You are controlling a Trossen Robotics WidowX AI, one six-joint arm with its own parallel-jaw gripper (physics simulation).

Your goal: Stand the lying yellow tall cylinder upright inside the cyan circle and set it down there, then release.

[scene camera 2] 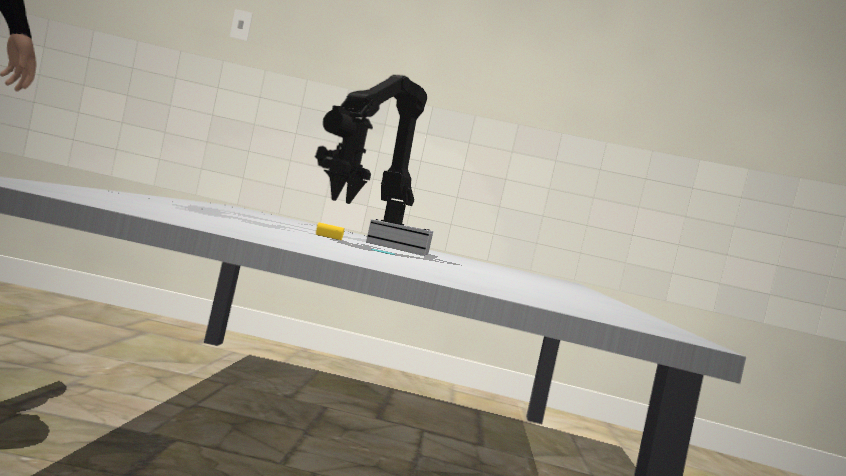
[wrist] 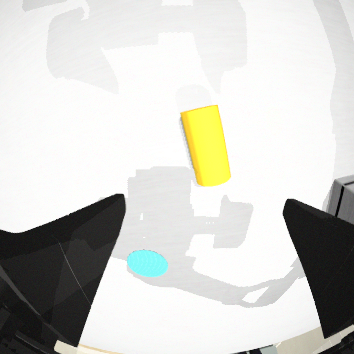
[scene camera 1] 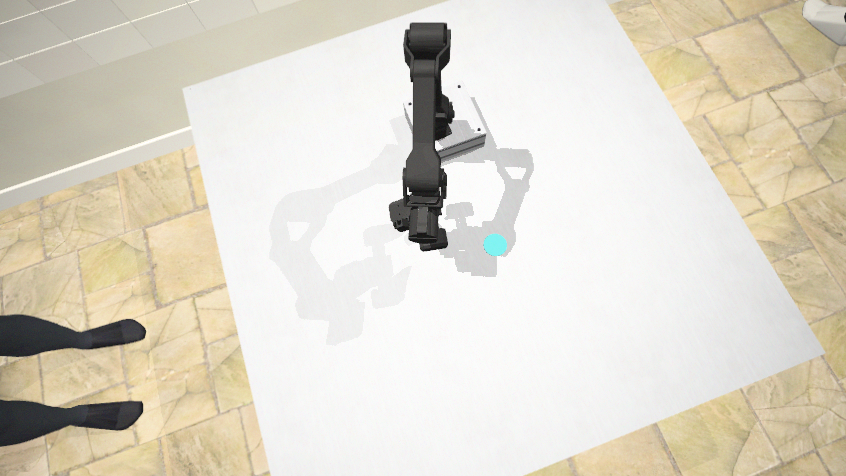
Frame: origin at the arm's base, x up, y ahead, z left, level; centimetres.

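Where they show: gripper, fingertip midpoint: (scene camera 2: 340,202) (wrist: 208,204); arm's base, link origin: (scene camera 2: 392,223) (scene camera 1: 436,128).
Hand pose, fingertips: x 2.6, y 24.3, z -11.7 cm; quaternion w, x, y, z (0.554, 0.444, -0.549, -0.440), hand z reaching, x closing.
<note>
Each offset is from my fingertips to the top centre of the thing. "spot": to the spot under its first point. Level surfaces: height alone.
The yellow tall cylinder {dx -6.3, dy -1.0, dz -1.3 cm} (scene camera 2: 329,230) (wrist: 206,146) lies on its side on the white table. In the wrist view it is ahead of the fingertips, between their lines. In scene camera 1 it does not show; the arm is over that area. The flat cyan circle {spot: dx -9.5, dy +9.2, dz +14.4 cm} (scene camera 1: 495,244) (scene camera 2: 383,252) (wrist: 147,263) is on the table apart from the cylinder; in the wrist view it is nearer the left finger. My gripper (scene camera 2: 341,201) (wrist: 208,204) is open and empty, pointing down, well above the table and the cylinder. In scene camera 1 its fingertips are hidden under the wrist.
The arm's grey base block (scene camera 1: 467,139) (scene camera 2: 399,236) (wrist: 345,200) stands on the white table {dx -9.5 cm} (scene camera 1: 532,367) (scene camera 2: 502,296), to the right of the gripper in scene camera 2. Shadows of the arm fall across the table top. A person's feet (scene camera 1: 115,332) show beside the table.
</note>
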